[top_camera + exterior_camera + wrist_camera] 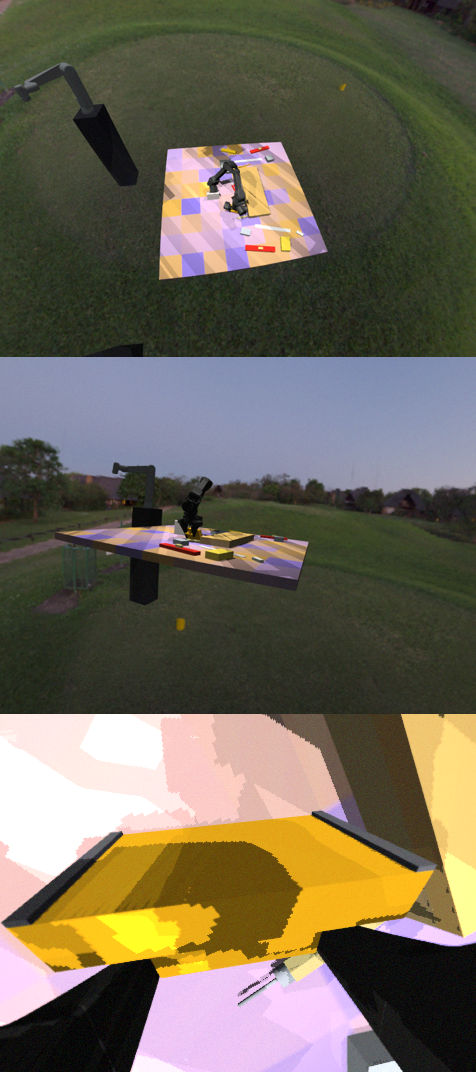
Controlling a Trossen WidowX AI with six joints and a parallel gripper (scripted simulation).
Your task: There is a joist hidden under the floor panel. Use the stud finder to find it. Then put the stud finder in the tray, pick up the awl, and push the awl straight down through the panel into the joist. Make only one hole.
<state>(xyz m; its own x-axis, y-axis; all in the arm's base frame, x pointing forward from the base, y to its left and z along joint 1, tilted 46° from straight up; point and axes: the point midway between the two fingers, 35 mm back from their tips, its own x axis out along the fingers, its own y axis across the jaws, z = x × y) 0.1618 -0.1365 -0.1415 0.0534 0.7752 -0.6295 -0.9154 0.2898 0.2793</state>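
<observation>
Now: the awl 5 cm to the right of my gripper tip, 2 cm below it and 2 cm ahead of it. From my gripper tip the other things lie so: grey block: 18 cm to the right, 5 cm ahead, 1 cm below; then yellow stud finder: 1 cm to the left, 1 cm behind; then yellow block: 34 cm ahead, 33 cm to the right, 1 cm below.
</observation>
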